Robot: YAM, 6 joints.
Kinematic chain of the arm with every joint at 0, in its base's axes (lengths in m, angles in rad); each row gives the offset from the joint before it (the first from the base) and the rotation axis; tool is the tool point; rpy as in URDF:
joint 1: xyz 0 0 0.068 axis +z
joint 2: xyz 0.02 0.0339 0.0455 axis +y
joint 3: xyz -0.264 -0.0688 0 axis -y
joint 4: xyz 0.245 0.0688 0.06 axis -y
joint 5: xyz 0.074 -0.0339 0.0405 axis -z
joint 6: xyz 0.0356 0 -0.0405 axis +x
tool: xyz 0 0 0 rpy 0 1.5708 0
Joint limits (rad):
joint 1: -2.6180..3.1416
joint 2: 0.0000..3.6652
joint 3: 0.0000..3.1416
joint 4: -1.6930..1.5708
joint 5: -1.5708..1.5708
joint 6: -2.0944..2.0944
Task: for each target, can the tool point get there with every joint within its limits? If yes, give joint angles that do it. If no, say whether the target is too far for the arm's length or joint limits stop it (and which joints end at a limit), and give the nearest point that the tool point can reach.
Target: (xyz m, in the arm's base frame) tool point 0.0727 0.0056 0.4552
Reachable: yes | joints -0.4048 0.7791 1.4348 -1.1537 -1.2492 -1.2045
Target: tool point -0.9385 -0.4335 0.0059
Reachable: no: too far | nearest point -0.5594 -0.3141 0.0473 | short by 0.400 m
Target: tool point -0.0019 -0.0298 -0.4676
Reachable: no: joint limits stop it (at a limit: joint 2) | nearest point -0.0057 -0.0900 -0.3438 | short by 0.138 m
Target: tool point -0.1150 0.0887 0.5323
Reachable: yes | joints 2.3019 0.9256 1.3053 0.2977 -0.8356 -0.1026
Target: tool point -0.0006 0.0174 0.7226
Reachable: yes | joints 0.4184 1.3123 2.4908 0.2424 -0.4698 -0.9517
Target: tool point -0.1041 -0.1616 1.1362
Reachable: no: too far | nearest point -0.0671 -0.1042 0.7306 | short by 0.411 m
